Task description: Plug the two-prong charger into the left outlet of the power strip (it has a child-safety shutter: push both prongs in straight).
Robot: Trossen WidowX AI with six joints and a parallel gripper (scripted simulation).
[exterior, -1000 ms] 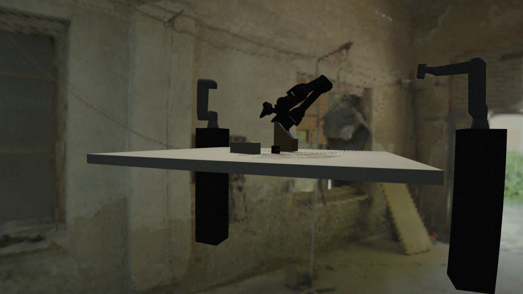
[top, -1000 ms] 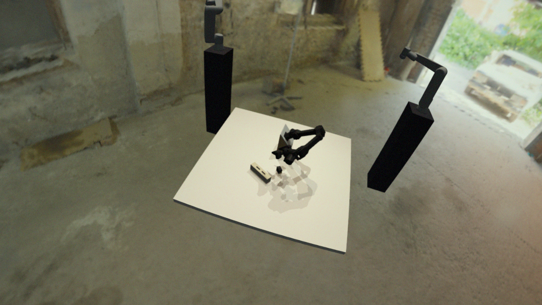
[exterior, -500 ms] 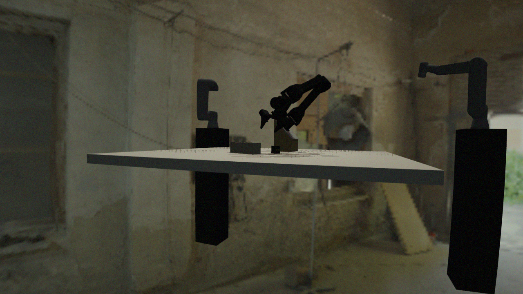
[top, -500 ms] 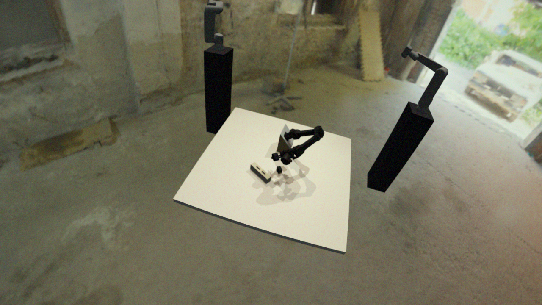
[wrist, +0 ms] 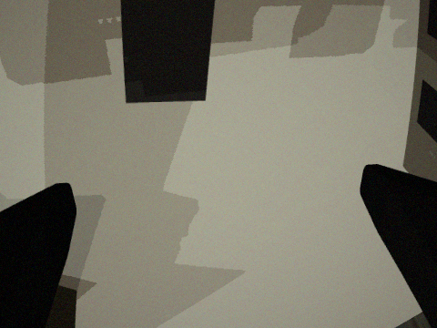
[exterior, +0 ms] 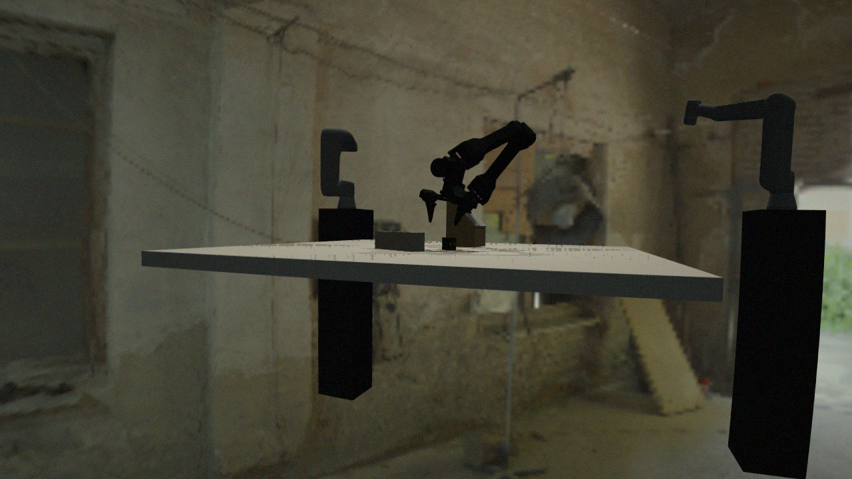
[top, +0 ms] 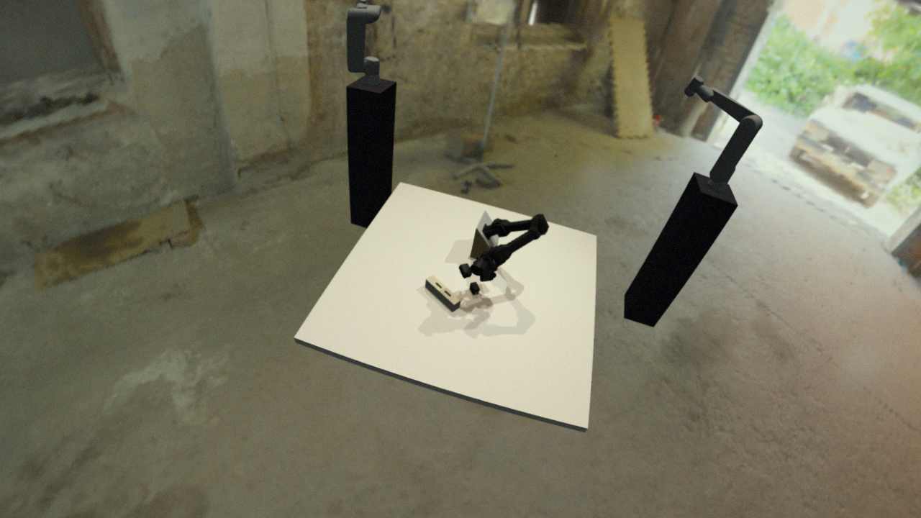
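Right now the charger is 6 cm below my gripper tip, 4 cm to the left of it and 3 cm ahead of it.
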